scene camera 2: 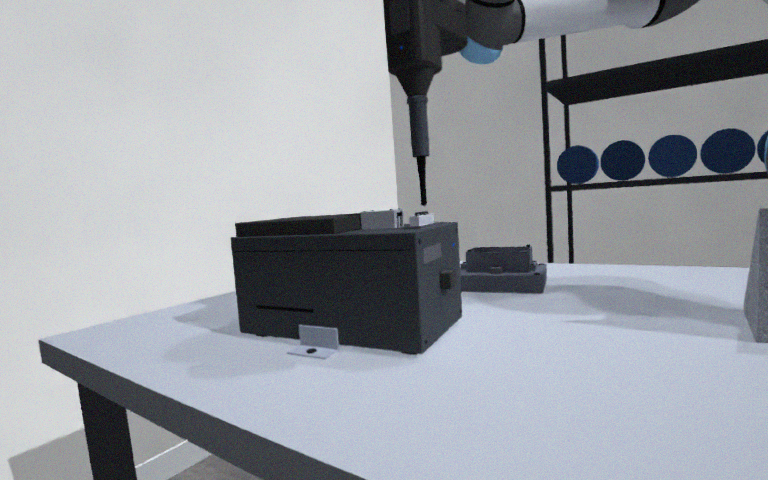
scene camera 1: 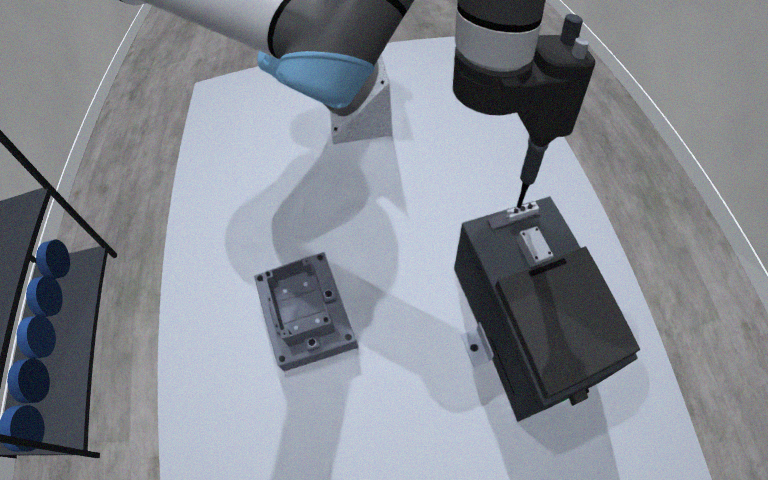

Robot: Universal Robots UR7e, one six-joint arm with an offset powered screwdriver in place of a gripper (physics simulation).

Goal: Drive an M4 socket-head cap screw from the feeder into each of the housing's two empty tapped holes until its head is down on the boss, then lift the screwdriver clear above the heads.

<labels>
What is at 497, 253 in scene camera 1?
A dark screw feeder.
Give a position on a base plate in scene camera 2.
At 529, 283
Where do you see a dark screw feeder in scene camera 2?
390, 300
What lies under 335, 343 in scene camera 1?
A base plate.
</labels>
